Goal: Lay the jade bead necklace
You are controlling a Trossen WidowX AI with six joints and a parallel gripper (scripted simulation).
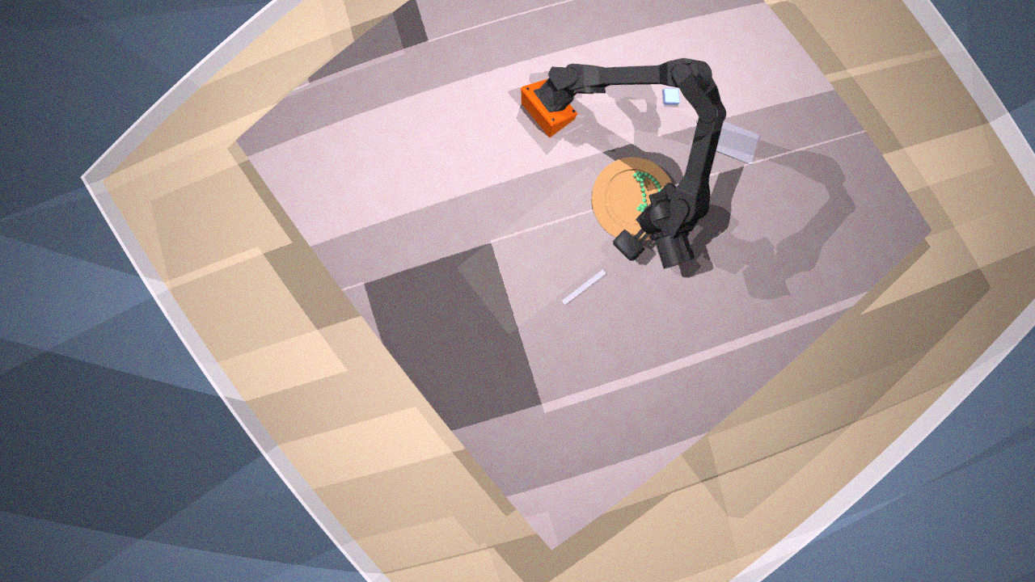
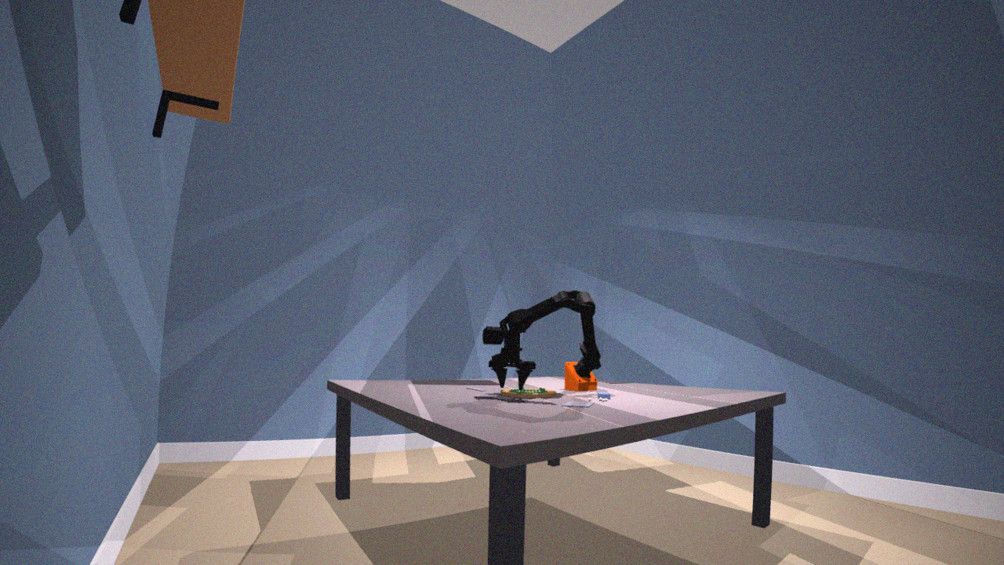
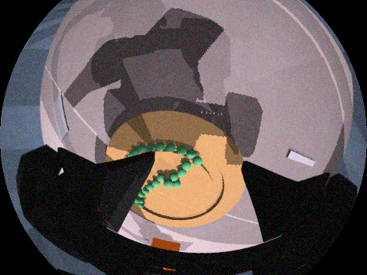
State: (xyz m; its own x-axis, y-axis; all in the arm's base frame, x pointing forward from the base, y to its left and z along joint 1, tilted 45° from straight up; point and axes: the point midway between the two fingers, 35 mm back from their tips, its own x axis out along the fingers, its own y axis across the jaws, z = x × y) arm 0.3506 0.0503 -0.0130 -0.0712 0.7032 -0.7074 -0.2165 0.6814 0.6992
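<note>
Now: gripper tip 60 mm past the round tan bead board, 20 mm to the right of it and 10 mm above it. Also, from my gripper tip: white strip: 40 mm ahead, 190 mm to the right, 20 mm below; pale square sheet: 40 mm behind, 320 mm to the left, 20 mm below; blue cube: 220 mm behind, 240 mm to the left, 10 mm below.
</note>
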